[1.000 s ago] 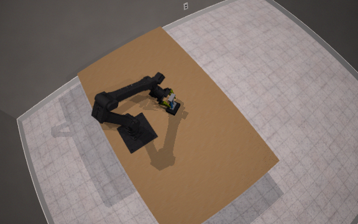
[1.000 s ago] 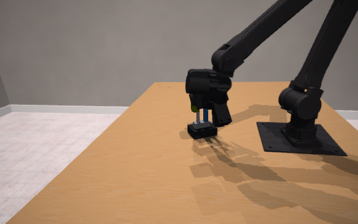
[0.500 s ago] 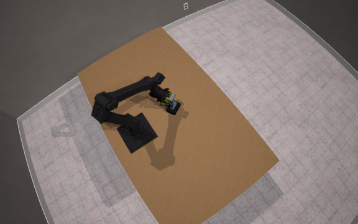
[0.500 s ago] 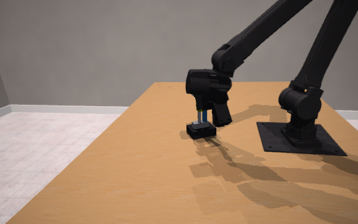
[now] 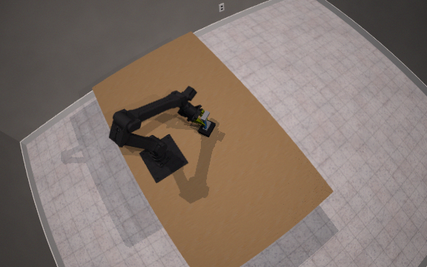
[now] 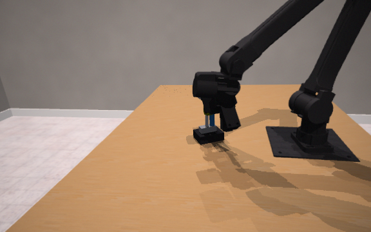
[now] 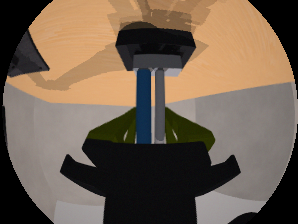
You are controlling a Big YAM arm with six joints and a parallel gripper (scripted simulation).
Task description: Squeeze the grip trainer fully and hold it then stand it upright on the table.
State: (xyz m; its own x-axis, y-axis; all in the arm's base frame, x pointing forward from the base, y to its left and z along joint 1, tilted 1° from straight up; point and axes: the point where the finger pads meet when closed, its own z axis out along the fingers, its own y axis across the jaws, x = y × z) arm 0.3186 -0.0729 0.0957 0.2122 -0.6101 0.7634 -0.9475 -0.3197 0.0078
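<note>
My gripper is now 1 cm short of the thin grey bar. Round my hand: grip trainer: 1 cm ahead, 1 cm below.
</note>
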